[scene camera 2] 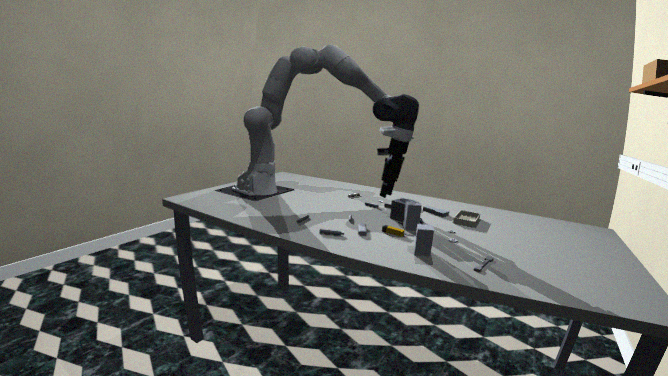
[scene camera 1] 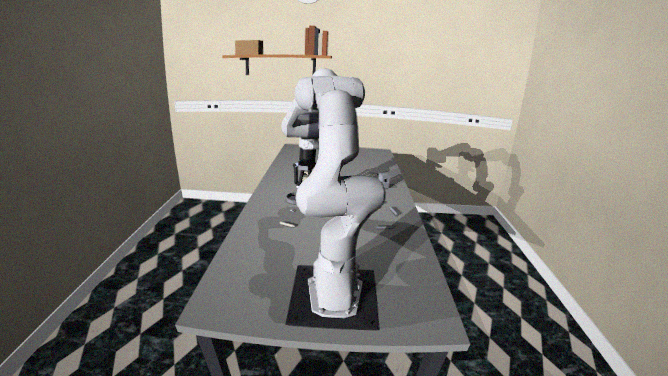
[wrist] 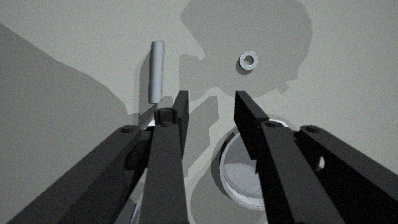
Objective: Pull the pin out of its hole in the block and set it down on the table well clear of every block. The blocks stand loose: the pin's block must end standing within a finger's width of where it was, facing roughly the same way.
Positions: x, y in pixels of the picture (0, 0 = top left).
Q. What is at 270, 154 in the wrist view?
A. My gripper.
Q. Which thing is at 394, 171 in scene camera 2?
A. My gripper.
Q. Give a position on a round dish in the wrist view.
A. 242, 184
